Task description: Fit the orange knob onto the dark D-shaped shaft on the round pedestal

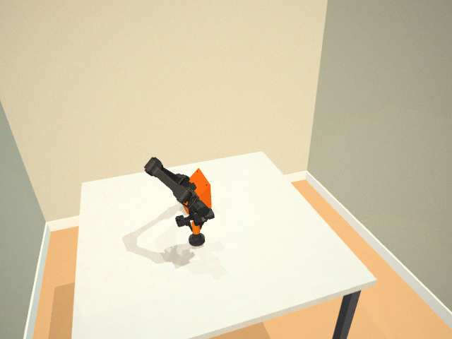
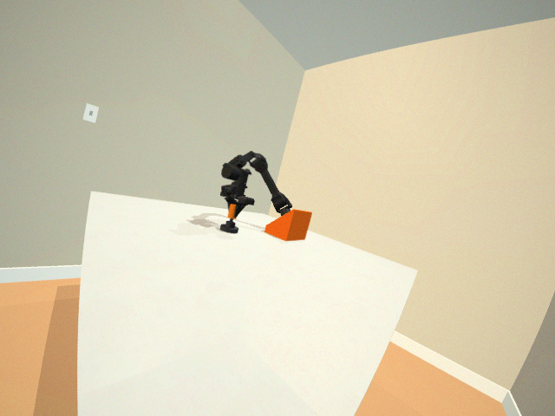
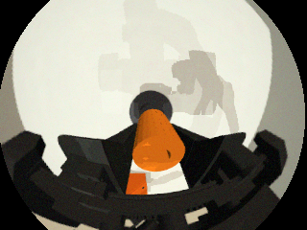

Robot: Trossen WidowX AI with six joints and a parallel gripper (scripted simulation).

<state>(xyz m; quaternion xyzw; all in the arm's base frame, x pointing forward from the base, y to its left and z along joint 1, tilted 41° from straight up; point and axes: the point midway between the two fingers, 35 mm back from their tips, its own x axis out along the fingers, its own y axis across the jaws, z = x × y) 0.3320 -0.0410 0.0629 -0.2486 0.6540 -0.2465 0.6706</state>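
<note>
Now: gripper tip 20 mm below the orange knob. Round my gripper tip: round pedestal 40 mm below.
</note>
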